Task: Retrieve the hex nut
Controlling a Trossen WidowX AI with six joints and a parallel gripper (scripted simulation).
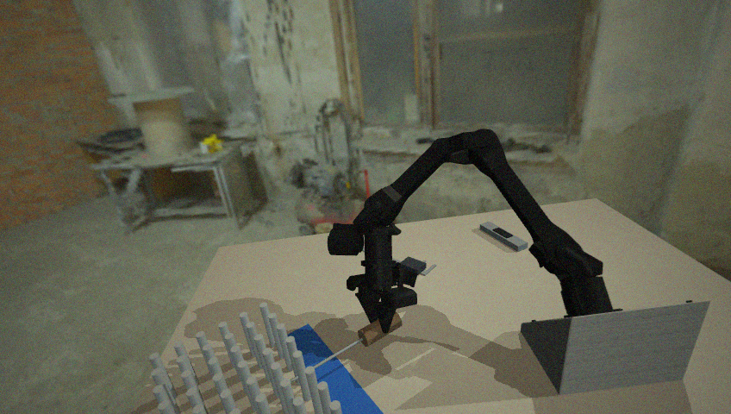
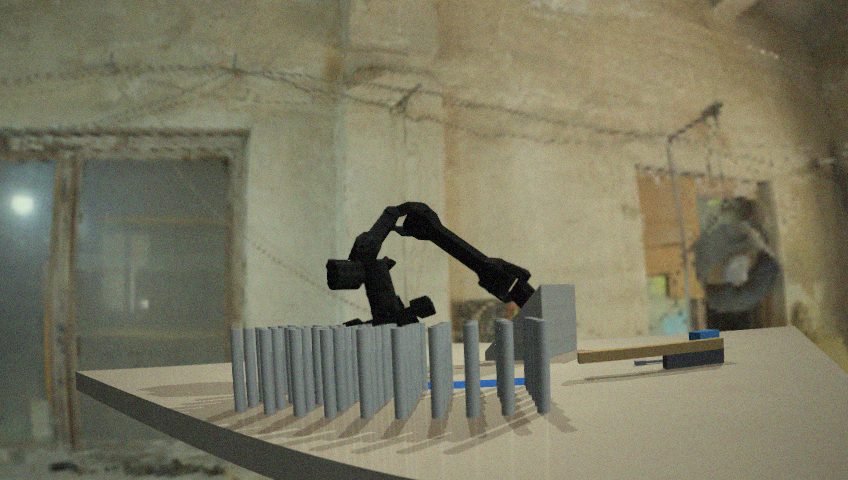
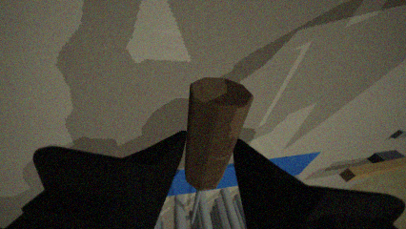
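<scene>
The blue taped strip lies 11 cm ahead of my gripper tip, 9 cm to the left of it and 3 cm below it. The rest, counted from my gripper tip: small red cube (13 cm to the right, 9 cm behind, 3 cm below); grey flat block (44 cm behind, 30 cm to the right, 2 cm below).
</scene>
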